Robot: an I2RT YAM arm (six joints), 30 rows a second.
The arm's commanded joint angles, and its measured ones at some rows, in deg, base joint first. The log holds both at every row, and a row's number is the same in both.
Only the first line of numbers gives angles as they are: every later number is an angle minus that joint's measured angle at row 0.
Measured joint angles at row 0: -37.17 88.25 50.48 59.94 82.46 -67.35
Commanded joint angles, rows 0 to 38: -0.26 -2.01 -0.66 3.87 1.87 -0.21; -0.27 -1.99 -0.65 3.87 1.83 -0.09; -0.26 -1.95 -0.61 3.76 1.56 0.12; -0.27 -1.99 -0.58 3.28 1.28 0.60; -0.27 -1.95 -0.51 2.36 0.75 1.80; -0.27 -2.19 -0.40 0.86 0.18 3.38; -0.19 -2.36 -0.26 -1.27 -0.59 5.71; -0.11 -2.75 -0.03 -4.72 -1.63 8.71; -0.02 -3.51 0.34 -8.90 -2.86 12.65; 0.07 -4.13 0.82 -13.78 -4.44 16.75; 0.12 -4.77 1.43 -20.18 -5.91 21.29; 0.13 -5.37 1.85 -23.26 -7.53 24.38; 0.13 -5.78 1.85 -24.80 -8.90 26.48; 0.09 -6.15 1.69 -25.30 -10.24 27.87; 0.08 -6.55 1.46 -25.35 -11.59 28.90; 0.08 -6.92 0.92 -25.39 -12.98 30.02; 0.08 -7.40 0.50 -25.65 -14.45 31.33; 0.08 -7.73 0.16 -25.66 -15.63 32.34; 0.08 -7.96 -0.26 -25.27 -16.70 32.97; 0.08 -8.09 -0.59 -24.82 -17.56 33.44; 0.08 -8.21 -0.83 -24.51 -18.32 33.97; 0.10 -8.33 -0.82 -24.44 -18.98 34.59; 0.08 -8.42 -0.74 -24.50 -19.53 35.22; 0.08 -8.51 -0.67 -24.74 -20.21 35.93; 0.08 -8.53 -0.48 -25.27 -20.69 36.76; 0.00 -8.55 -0.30 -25.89 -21.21 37.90; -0.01 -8.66 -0.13 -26.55 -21.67 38.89; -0.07 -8.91 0.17 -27.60 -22.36 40.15; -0.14 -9.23 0.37 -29.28 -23.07 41.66; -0.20 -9.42 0.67 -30.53 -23.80 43.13; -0.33 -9.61 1.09 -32.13 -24.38 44.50; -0.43 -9.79 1.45 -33.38 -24.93 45.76; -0.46 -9.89 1.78 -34.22 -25.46 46.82; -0.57 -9.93 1.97 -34.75 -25.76 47.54; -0.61 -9.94 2.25 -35.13 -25.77 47.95; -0.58 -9.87 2.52 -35.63 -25.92 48.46; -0.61 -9.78 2.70 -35.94 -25.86 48.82; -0.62 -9.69 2.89 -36.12 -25.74 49.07; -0.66 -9.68 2.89 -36.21 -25.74 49.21
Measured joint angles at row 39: -0.33 -7.74 0.65 -33.96 -25.03 45.35
